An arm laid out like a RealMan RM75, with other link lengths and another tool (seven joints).
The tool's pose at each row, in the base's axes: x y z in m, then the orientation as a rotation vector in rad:
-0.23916, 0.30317, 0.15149, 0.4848, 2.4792, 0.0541
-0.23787, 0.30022, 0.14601, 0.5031, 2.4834, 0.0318
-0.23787, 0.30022, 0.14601, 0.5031, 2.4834, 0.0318
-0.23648, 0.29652, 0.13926, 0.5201, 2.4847, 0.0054
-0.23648, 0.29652, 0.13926, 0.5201, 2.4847, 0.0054
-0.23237, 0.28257, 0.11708, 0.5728, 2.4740, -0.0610
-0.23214, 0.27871, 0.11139, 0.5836, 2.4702, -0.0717
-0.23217, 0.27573, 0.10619, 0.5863, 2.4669, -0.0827
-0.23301, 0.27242, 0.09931, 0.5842, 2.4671, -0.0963
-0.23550, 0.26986, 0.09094, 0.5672, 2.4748, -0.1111
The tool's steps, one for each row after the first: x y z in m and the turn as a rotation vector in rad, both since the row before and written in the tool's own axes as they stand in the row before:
0.00105, -0.00314, 0.00543, 0.0210, 0.0031, 0.0073
0.00000, 0.00000, 0.00000, 0.0000, 0.0000, 0.0000
0.00137, -0.00387, 0.00666, 0.0231, -0.0002, 0.0059
0.00000, 0.00000, 0.00000, 0.0000, 0.0000, 0.0000
0.00411, -0.01405, 0.02212, 0.0587, -0.0110, 0.0238
0.00153, -0.00389, 0.00547, 0.0098, -0.0031, 0.0058
0.00178, -0.00312, 0.00480, 0.0080, -0.0042, 0.0000
0.00321, -0.00385, 0.00582, 0.0091, -0.0021, -0.0046
0.00558, -0.00391, 0.00604, 0.0071, 0.0020, -0.0166

